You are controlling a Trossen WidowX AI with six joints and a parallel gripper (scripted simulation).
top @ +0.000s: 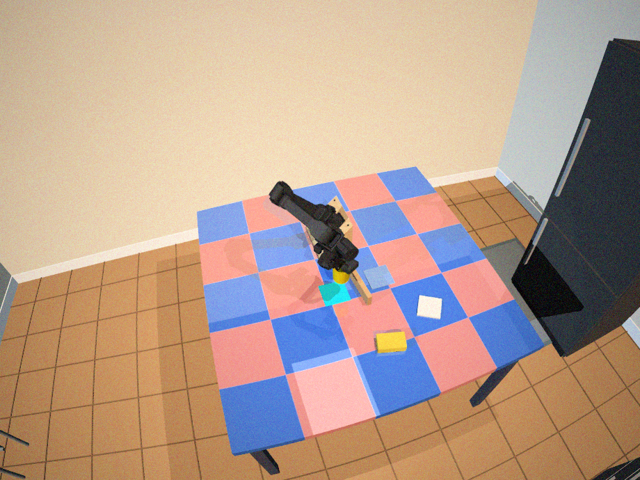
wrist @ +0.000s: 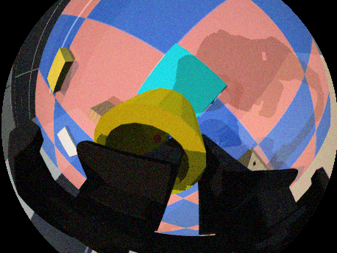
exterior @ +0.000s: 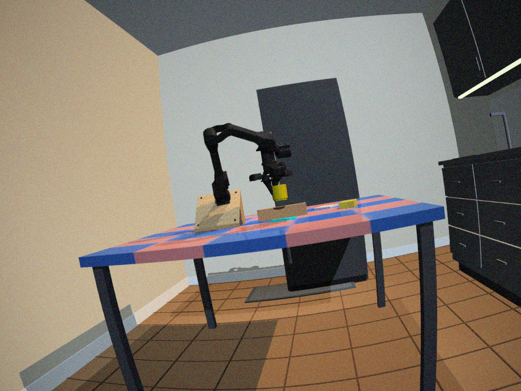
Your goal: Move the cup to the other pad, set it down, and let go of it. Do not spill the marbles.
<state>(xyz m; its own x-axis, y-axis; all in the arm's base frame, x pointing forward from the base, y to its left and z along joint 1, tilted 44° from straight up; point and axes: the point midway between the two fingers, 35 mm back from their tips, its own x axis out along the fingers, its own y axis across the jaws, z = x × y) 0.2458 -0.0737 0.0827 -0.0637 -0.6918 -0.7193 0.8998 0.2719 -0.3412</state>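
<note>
Now: gripper tip 120 mm above the cyan pad, 30 mm short of it and 20 mm to the left of it. Also, from my gripper tip: wooden bar (100 mm below, 90 mm to the left, 20 mm ahead); red marble (30 mm to the left, 20 mm below, 20 mm ahead); yellow cup (20 mm ahead, 10 mm to the left).
</note>
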